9 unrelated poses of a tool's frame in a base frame.
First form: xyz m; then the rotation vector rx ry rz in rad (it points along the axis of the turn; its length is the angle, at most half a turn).
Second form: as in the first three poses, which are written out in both.
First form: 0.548 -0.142 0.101 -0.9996 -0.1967 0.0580
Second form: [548 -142 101], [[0.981 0.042 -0.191], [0.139 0.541 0.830], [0.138 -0.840 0.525]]
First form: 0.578 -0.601 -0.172 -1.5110 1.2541 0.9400
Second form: [578 -601 -172], [[0.186 -0.982 0.003], [-0.273 -0.049 0.961], [-0.944 -0.180 -0.277]]
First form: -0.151 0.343 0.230 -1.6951 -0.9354 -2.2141
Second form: [-151 343 230], [[-0.322 0.513 0.796], [0.213 -0.780 0.589], [0.922 0.359 0.142]]
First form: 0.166 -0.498 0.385 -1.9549 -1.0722 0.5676
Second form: [166 -498 385], [[0.537 0.476 -0.697], [0.844 -0.305 0.442], [-0.002 -0.825 -0.565]]
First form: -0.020 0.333 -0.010 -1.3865 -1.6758 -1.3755
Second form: [-20 333 -10], [[-0.308 0.934 0.180], [0.359 -0.061 0.931], [0.881 0.352 -0.316]]
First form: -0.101 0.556 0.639 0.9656 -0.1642 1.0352
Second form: [-101 556 639], [[0.538 -0.785 0.307], [0.652 0.157 -0.742], [0.535 0.599 0.596]]
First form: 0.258 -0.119 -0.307 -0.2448 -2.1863 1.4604
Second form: [258 -119 -307], [[-0.861 -0.122 -0.494], [0.410 0.410 -0.815], [0.301 -0.904 -0.303]]
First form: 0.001 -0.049 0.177 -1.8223 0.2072 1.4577
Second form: [1 -49 177], [[0.330 -0.563 -0.758], [0.329 -0.684 0.651], [-0.885 -0.464 -0.040]]
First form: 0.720 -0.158 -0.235 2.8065 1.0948 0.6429
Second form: [720 -158 -235], [[0.661 0.634 0.402], [0.660 -0.746 0.092], [0.358 0.204 -0.911]]
